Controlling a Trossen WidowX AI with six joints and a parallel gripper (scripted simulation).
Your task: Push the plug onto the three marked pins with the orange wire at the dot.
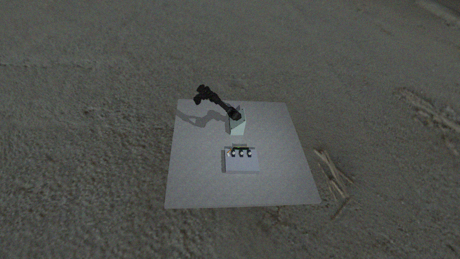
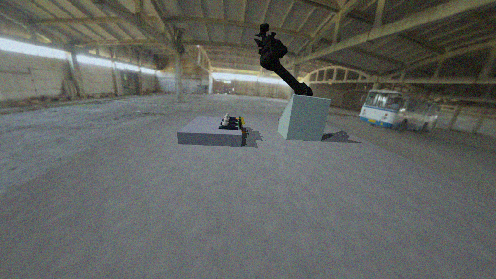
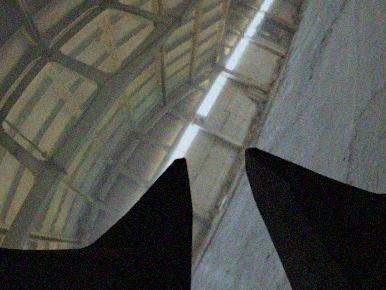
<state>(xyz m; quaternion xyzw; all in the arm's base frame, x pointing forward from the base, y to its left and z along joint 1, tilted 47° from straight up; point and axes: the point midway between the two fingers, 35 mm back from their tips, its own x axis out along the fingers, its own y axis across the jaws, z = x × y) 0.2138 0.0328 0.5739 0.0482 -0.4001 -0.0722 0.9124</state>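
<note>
My gripper tip is 80 mm short of the bright green band, 400 mm to the right of it and 510 mm above it. From my gripper tip the other things lie so: grey printed holder: 240 mm ahead, 420 mm to the left, 560 mm below; then dark dot: 80 mm ahead, 410 mm to the left, 510 mm below.
</note>
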